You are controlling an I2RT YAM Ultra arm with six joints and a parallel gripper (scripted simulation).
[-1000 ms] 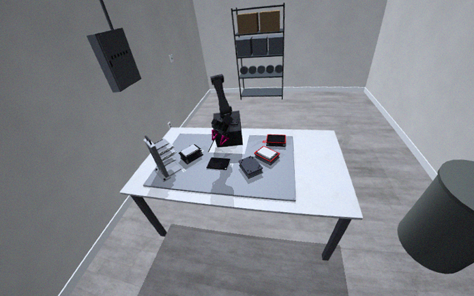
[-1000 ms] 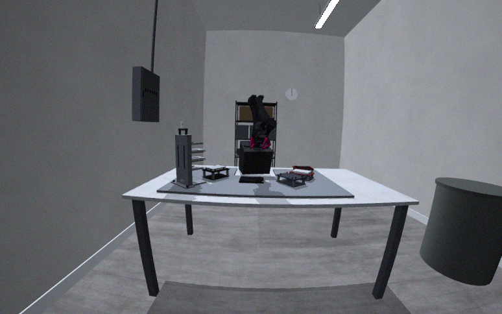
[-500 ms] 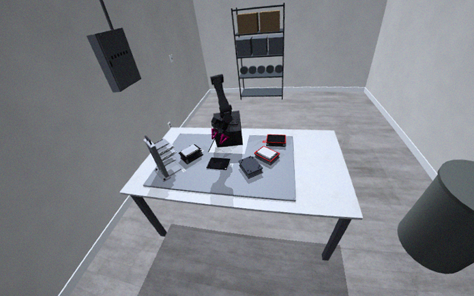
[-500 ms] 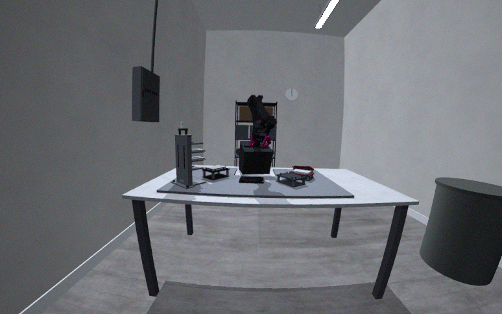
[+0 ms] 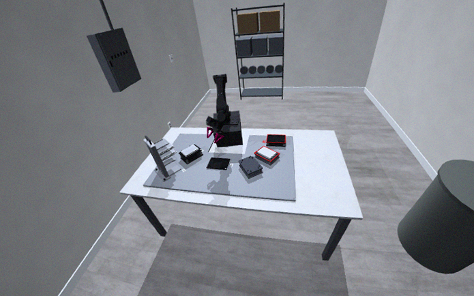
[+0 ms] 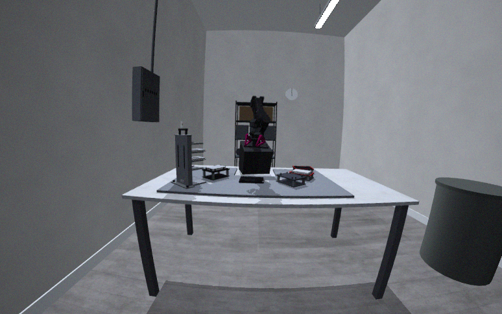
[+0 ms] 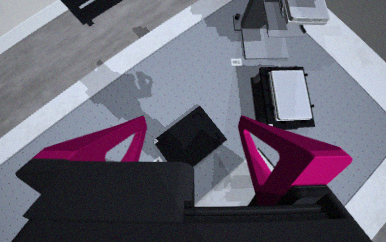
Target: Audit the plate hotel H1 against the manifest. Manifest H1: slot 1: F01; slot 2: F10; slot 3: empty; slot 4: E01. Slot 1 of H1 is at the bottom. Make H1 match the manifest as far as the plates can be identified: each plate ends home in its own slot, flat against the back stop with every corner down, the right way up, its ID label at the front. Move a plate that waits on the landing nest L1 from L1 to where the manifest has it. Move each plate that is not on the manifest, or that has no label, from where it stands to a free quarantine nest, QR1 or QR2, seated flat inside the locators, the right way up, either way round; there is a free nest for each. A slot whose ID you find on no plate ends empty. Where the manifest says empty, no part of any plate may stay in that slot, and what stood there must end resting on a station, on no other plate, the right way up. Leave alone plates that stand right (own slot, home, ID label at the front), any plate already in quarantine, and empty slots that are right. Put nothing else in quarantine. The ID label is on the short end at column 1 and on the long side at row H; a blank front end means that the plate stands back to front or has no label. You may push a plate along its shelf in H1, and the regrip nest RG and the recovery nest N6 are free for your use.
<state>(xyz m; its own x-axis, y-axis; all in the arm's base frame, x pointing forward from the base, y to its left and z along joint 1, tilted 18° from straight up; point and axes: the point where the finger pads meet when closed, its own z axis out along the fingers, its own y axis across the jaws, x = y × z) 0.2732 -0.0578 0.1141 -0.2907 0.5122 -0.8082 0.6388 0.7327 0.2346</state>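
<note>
The black regrip nest is 25 cm to the right of my hand, 19 cm below it and 9 cm behind it. Also, from my hand: H1 tag: 26 cm to the right, 24 cm below, 8 cm ahead.
</note>
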